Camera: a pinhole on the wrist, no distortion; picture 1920 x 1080 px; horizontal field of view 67.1 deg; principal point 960.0 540.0 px. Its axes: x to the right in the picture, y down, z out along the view. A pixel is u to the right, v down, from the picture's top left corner.
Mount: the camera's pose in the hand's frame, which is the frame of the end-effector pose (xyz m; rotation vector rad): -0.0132 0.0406 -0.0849 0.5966 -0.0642 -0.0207
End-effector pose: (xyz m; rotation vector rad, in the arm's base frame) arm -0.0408 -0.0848 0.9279 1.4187 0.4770 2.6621
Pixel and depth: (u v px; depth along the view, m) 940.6 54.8 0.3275
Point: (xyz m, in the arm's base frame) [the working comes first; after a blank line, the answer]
In the camera's frame: -0.0044 -0.1098 0.3275

0.0669 0.1564 0.8878
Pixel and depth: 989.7 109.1 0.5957
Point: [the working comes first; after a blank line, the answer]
In the camera's frame: 0.0122 -0.1773 0.5957

0.2050 0.3947 0.9181
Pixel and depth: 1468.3 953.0 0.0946
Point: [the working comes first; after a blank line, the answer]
In the camera's frame: 0.0332 0.0270 0.0946

-0.0396 -0.0876 0.9467
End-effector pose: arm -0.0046 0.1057 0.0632 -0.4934 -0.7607 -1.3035
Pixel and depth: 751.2 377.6 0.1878
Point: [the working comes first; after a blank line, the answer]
In the camera's frame: -0.0271 -0.0211 0.1878

-0.1002 0.1638 0.0550
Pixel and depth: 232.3 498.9 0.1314
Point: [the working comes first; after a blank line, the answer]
In the camera's frame: -0.0661 -0.0037 0.1314

-0.0484 0.1699 0.0073
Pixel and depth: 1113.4 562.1 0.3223
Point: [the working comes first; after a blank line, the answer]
In the camera's frame: 0.0342 0.0049 0.3223

-0.1790 0.2083 0.1747
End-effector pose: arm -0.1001 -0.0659 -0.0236 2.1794 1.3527 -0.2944
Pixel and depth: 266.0 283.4 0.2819
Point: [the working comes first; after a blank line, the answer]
In the camera's frame: -0.1351 -0.0500 0.2819

-0.3019 -0.2025 -0.0919
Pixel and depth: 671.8 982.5 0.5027
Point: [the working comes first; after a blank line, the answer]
In the camera's frame: -0.1001 0.1537 0.5027

-0.2243 -0.3685 -0.3325
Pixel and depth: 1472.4 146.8 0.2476
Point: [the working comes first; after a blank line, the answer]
In the camera's frame: 0.0876 -0.0673 0.2476

-0.2023 -0.0170 -0.1742
